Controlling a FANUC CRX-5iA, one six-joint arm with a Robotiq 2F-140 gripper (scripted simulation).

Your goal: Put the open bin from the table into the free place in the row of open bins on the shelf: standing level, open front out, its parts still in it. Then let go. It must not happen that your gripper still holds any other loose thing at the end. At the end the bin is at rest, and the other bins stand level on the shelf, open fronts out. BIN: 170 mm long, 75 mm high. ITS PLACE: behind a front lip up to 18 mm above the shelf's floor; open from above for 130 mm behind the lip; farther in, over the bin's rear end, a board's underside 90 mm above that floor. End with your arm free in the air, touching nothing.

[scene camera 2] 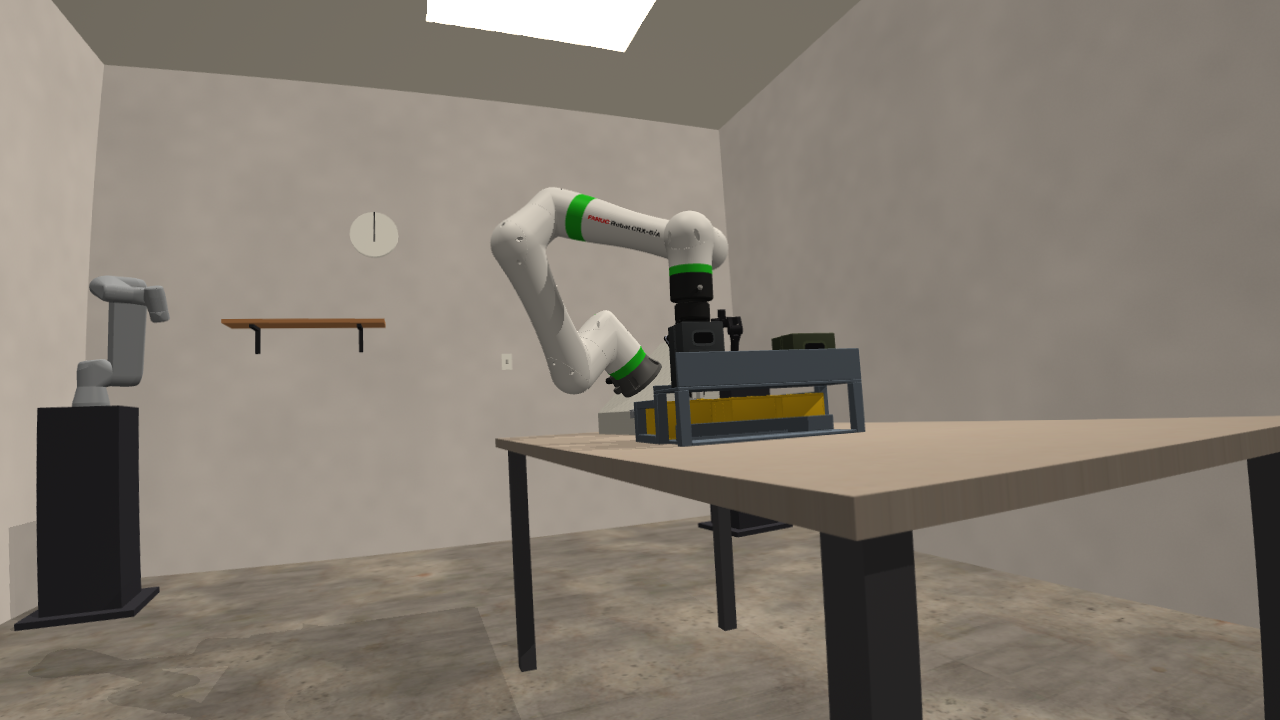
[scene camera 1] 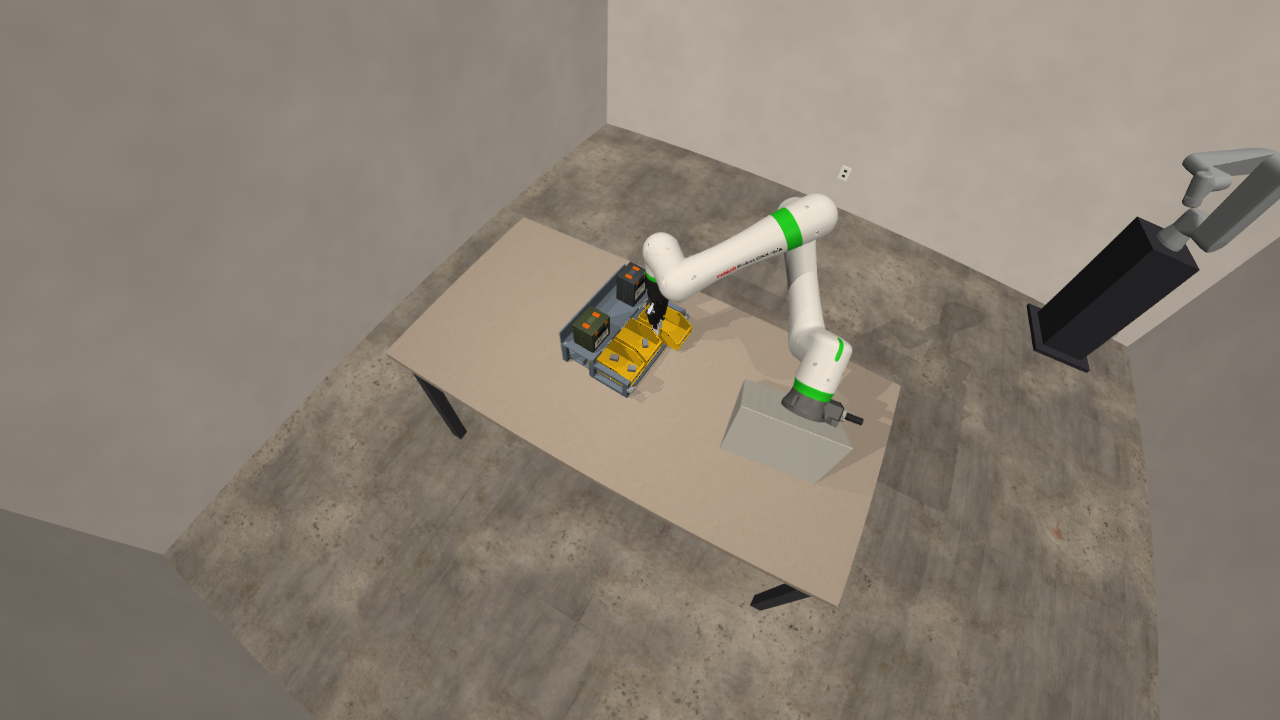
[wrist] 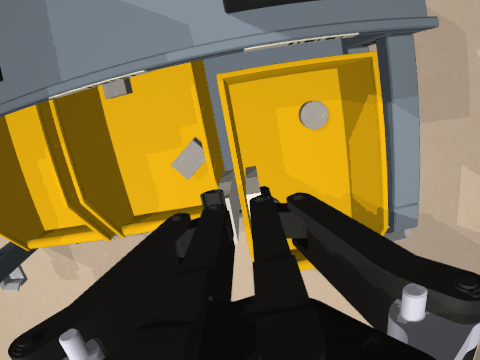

Path:
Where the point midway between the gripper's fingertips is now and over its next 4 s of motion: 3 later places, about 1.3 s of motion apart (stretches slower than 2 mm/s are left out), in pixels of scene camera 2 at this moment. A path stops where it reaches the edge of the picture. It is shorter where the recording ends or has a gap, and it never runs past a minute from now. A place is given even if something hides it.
The gripper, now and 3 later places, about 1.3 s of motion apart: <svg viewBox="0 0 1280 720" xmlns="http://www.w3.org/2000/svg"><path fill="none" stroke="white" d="M696 413L695 397L693 370L686 368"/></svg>

